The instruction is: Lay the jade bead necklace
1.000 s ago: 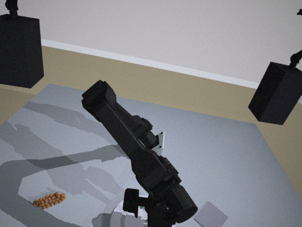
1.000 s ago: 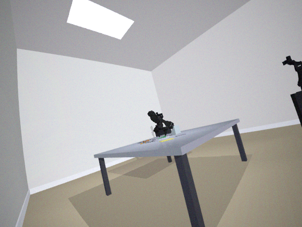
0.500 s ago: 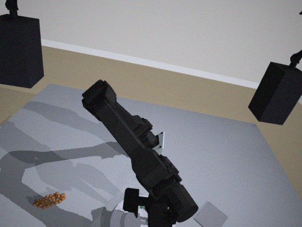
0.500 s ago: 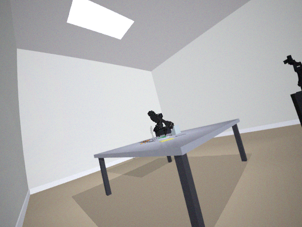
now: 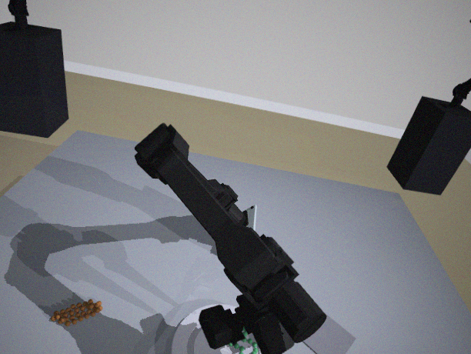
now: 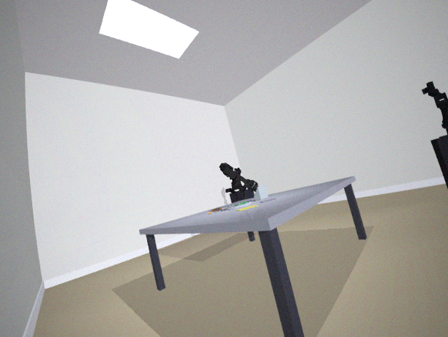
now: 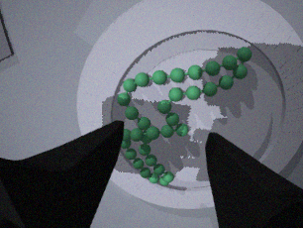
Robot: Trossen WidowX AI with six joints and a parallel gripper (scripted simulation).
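Now: the round bead board 4 cm below my gripper tip and 3 cm to the right of it. From my gripper tip the other things lie so: yellow strip 20 cm ahead, 19 cm to the left, 5 cm below; then flat grey square 20 cm to the left, 5 cm below, 4 cm behind.
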